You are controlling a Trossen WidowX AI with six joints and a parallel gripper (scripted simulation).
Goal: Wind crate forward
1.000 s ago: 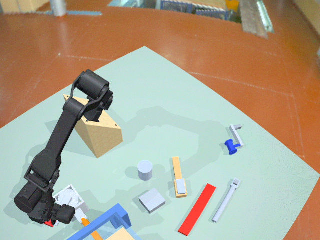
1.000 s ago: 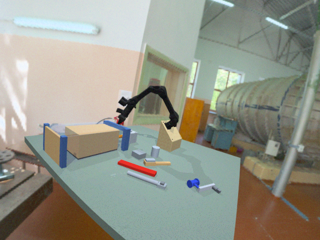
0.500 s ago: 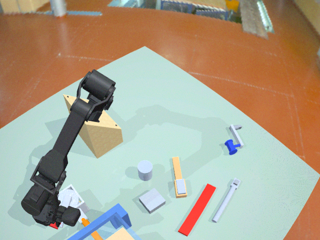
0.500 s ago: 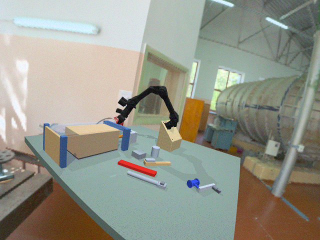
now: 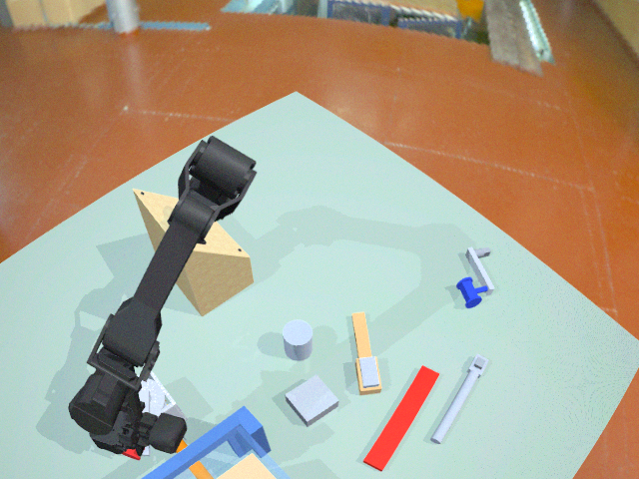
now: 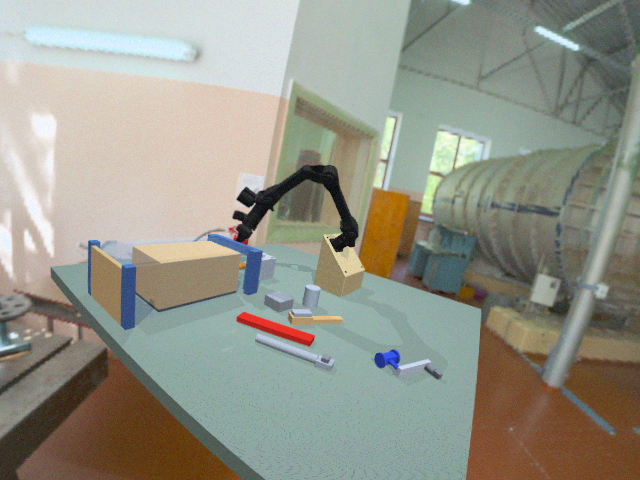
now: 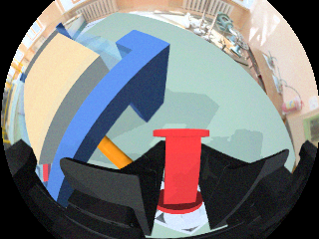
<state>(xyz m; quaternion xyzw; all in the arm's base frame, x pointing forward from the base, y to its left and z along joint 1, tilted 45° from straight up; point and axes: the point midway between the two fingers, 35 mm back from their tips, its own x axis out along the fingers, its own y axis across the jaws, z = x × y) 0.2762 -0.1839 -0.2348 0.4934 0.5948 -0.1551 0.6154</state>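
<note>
My gripper tip is now 4 cm past the winch handle, 3 cm to the right of it and 3 cm above it. Round my gripper tip: pale grey winch: 11 cm behind, 6 cm to the left, 10 cm below; then red knob: 1 cm behind, 1 cm to the left; then blue frame: 6 cm ahead, 7 cm to the left, 3 cm below.
</note>
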